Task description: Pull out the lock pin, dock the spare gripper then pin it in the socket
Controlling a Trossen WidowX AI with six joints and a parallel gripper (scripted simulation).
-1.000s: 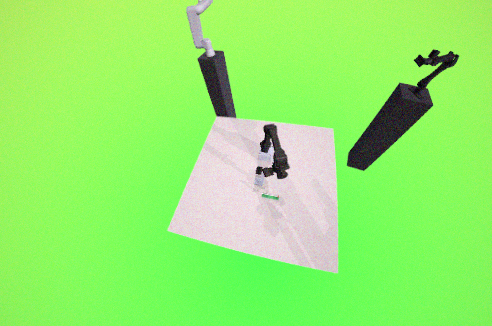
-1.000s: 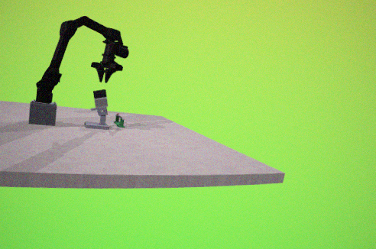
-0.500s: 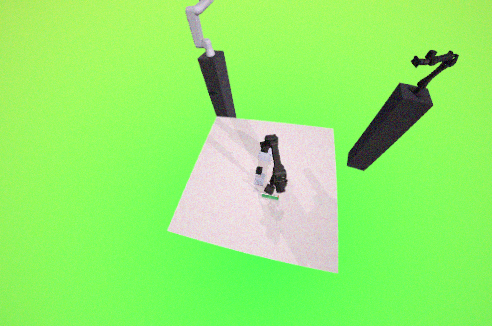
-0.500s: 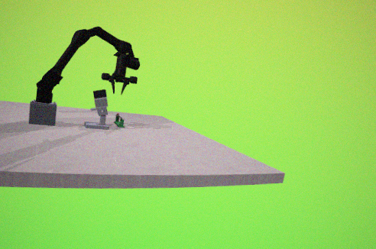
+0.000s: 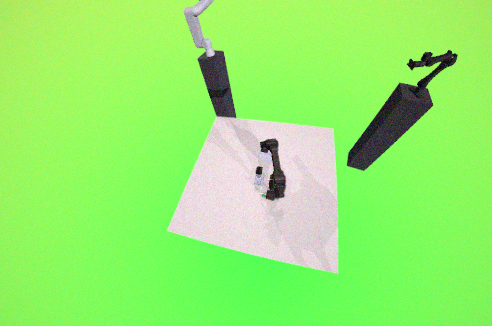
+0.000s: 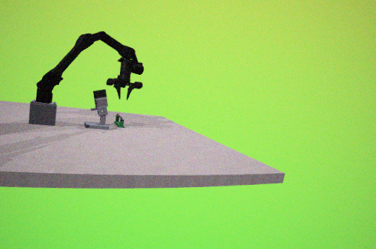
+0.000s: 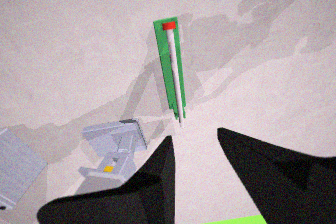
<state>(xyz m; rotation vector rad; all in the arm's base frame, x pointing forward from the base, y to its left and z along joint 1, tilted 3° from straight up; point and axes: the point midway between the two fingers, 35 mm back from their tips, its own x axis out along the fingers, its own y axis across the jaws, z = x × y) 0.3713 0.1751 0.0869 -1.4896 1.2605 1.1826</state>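
Right now my gripper tip is 120 mm above the green rest, 10 mm to the right of it and 10 mm past it. The rest, counted from my gripper tip: spare gripper (130 mm to the right, 110 mm behind, 10 mm below); then grey mount (120 mm to the right, 110 mm behind, 90 mm below).
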